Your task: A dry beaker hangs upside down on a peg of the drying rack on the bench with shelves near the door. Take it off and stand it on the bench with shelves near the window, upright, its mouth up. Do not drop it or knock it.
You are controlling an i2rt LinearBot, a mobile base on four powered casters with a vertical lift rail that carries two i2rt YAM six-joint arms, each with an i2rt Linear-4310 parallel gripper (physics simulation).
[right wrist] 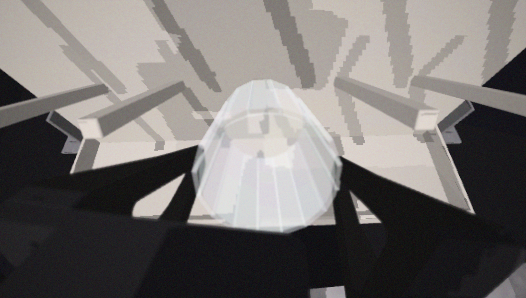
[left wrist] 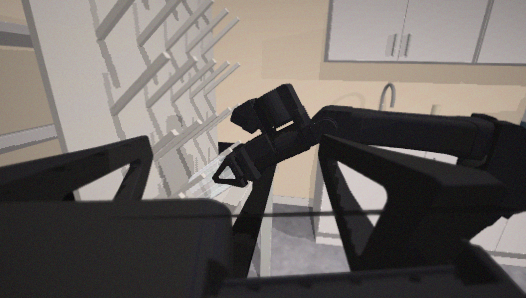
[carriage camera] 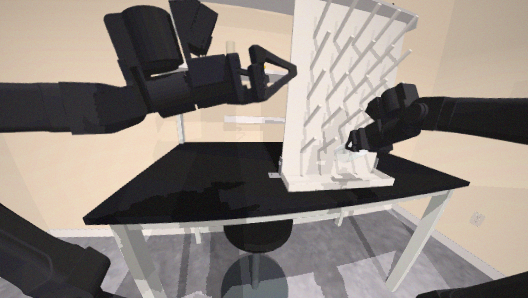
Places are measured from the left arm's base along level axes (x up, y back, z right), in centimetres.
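Pixels of known places: left gripper, fingertip midpoint: (left wrist: 237,145) (carriage camera: 280,75); right gripper, fingertip midpoint: (right wrist: 267,160) (left wrist: 222,173) (carriage camera: 355,147).
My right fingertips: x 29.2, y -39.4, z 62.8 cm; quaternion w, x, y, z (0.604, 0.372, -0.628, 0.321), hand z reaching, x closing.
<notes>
Behind a point stands the place of what it marks.
The clear beaker (carriage camera: 342,154) @(y -40.2, x 26.1, z 59.2 cm) (left wrist: 200,184) @(y -42.3, x 27.7, z 58.7 cm) (right wrist: 265,195) @(y -37.3, x 29.7, z 63.0 cm) hangs low on the front of the white drying rack (carriage camera: 298,60) @(y -45.4, x 57.2, z 40.6 cm) (left wrist: 62,65) @(y -45.2, x 51.3, z 39.7 cm) (right wrist: 240,30) @(y -49.1, x 29.9, z 59.1 cm), tilted, with its mouth end toward the right wrist camera. The peg inside it is hard to make out. My right gripper (carriage camera: 348,146) @(y -39.4, x 29.2, z 62.8 cm) (left wrist: 222,173) @(y -39.4, x 29.2, z 62.8 cm) (right wrist: 267,160) @(y -39.4, x 29.2, z 62.8 cm) is shut on the beaker, one finger against each side of its wall. My left gripper (carriage camera: 293,71) @(y -18.8, x 46.9, z 34.2 cm) is open and empty, raised left of the rack. The bench near the window cannot be made out.
The rack stands on the black bench top (carriage camera: 175,187) @(y -29.6, x 13.4, z 1.7 cm). Bare pegs (right wrist: 142,107) @(y -41.3, x 29.7, z 54.7 cm) (right wrist: 385,102) @(y -43.4, x 30.6, z 68.8 cm) stick out on both sides of the beaker. The rack's tray (carriage camera: 340,183) @(y -37.5, x 15.9, z 59.5 cm) lies below. A round stool (carriage camera: 258,237) @(y -35.8, x -11.9, z 30.6 cm) stands under the bench front. Wall cabinets (left wrist: 365,30) @(y -17.6, x 78.1, z 202.9 cm) hang at the right.
</notes>
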